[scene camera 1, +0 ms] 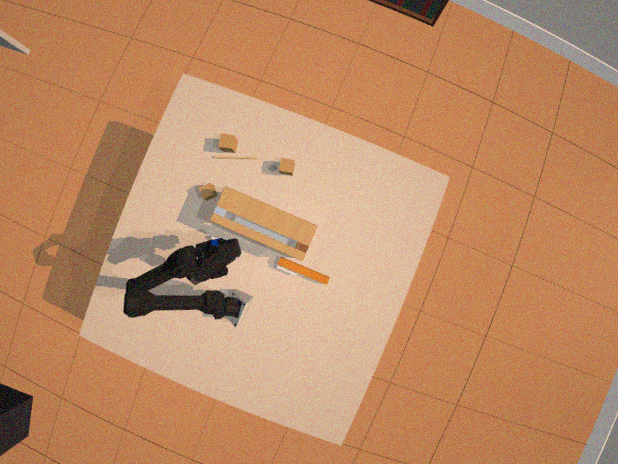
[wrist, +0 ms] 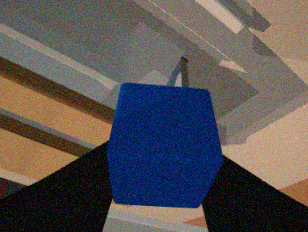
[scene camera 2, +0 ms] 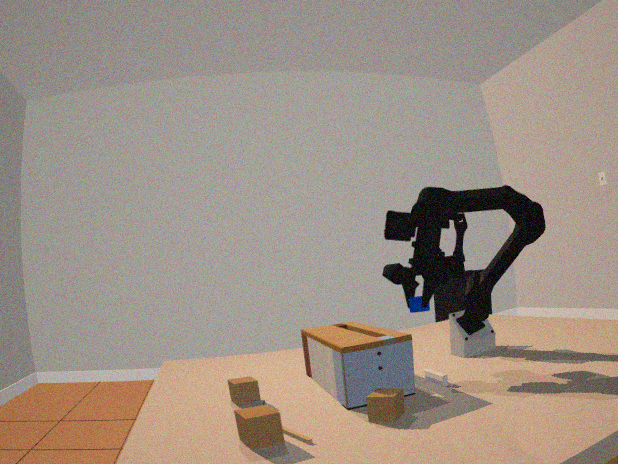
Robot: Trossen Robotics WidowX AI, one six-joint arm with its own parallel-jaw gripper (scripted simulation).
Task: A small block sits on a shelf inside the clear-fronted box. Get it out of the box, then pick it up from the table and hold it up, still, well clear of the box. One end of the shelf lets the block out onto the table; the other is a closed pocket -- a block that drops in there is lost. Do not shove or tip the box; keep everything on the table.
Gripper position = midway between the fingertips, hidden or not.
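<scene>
My gripper (scene camera 2: 416,307) (wrist: 158,152) is visible. A blue block (wrist: 164,150) is present. Also seen: a box (scene camera 2: 351,360) (scene camera 1: 261,222) (wrist: 69,69).
</scene>
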